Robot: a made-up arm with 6 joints.
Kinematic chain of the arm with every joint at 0, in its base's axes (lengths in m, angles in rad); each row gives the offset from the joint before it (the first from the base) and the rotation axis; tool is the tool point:
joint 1: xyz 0 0 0.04 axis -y
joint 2: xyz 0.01 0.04 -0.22 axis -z
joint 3: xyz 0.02 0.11 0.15 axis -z
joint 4: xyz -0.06 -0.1 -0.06 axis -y
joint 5: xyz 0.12 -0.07 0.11 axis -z
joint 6: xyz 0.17 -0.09 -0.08 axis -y
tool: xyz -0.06 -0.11 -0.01
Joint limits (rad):
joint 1: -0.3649..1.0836
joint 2: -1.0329..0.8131
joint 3: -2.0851..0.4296
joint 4: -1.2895..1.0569
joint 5: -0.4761..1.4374
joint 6: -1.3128..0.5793
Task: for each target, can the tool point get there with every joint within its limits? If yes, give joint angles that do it. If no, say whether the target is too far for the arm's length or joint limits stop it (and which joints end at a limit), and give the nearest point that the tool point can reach.
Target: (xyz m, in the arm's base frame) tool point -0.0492 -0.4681 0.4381
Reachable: no: joint limits stop it (at a limit: joint 1, joint 2, joint 4, joint 6) | nearest point 0.0220 -0.2662 0.3100 | short by 0.250 m
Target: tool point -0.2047 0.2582 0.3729
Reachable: no: joint limits stop it (at a limit: joint 1, joint 4, joint 5, joint 6) | nearest point -0.0915 0.2582 0.3129 | short by 0.128 m
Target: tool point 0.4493 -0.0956 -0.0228
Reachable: yes | joints 0.3503 0.2967 -1.0956 -1.0794 0.5103 -0.9698
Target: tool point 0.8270 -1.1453 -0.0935
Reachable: no: too far | nearest point 0.3832 -0.2855 -0.0219 | short by 0.970 m
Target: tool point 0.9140 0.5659 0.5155
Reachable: no: too far | nearest point 0.4981 0.3000 0.2563 | short by 0.558 m
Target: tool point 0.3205 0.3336 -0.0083
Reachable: yes | joints 0.0284 -0.5536 -0.8864 0.0347 -0.3226 -0.7277
